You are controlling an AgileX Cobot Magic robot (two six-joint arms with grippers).
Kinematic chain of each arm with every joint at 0, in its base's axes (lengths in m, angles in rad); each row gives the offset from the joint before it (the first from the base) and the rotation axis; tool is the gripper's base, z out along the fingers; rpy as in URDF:
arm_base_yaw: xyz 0 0 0.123 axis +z
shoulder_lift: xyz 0 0 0 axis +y
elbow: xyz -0.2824 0 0.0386 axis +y
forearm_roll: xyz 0.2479 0 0.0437 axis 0.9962 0 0.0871
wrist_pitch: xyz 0 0 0 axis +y
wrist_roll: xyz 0.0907 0 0.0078 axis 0.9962 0 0.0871
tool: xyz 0 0 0 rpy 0 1.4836 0
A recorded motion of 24 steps. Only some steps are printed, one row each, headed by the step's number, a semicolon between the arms.
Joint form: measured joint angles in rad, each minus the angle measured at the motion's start. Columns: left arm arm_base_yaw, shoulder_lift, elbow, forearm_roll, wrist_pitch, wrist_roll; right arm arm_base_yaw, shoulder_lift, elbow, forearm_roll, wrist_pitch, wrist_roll.
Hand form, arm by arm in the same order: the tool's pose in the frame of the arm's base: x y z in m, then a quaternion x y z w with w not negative. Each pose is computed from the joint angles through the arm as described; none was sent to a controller.
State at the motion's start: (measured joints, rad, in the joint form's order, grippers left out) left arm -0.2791 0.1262 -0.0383 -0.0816 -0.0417 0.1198; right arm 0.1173 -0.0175 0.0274 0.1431 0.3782 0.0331
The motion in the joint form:
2: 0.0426 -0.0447 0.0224 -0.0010 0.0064 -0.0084; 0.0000 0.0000 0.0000 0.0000 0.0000 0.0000
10: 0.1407 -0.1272 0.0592 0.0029 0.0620 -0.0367; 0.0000 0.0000 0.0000 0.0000 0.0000 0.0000
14: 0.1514 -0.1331 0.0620 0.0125 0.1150 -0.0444; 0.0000 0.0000 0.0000 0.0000 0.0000 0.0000
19: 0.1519 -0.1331 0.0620 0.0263 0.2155 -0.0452; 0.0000 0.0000 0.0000 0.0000 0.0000 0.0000
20: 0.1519 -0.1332 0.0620 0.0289 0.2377 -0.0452; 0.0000 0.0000 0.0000 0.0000 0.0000 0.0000
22: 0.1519 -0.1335 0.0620 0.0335 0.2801 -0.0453; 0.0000 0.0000 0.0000 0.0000 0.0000 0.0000
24: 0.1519 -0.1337 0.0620 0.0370 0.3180 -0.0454; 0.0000 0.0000 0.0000 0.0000 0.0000 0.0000
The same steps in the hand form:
2: 0.0611 -0.0145 0.2169 0.08980 0.68085 -0.07434 0.72308; 0.0512 0.0109 0.1711 0.00400 0.80392 0.10494 0.58539
10: 0.0567 -0.0080 0.2042 0.04983 0.68847 -0.04899 0.72189; 0.0512 0.0109 0.1711 0.00400 0.80392 0.10494 0.58539
14: 0.0564 -0.0077 0.1988 0.04925 0.70636 -0.04456 0.70473; 0.0512 0.0109 0.1711 0.00400 0.80392 0.10494 0.58539
19: 0.0559 -0.0080 0.1897 0.05785 0.74036 -0.03938 0.66856; 0.0512 0.0109 0.1711 0.00400 0.80392 0.10494 0.58539
20: 0.0557 -0.0081 0.1877 0.05962 0.74759 -0.03832 0.66036; 0.0512 0.0109 0.1711 0.00400 0.80392 0.10494 0.58539
22: 0.0551 -0.0081 0.1839 0.06277 0.76114 -0.03641 0.64452; 0.0512 0.0109 0.1711 0.00400 0.80392 0.10494 0.58539
24: 0.0544 -0.0081 0.1805 0.06531 0.77300 -0.03490 0.63007; 0.0512 0.0109 0.1711 0.00400 0.80392 0.10494 0.58539

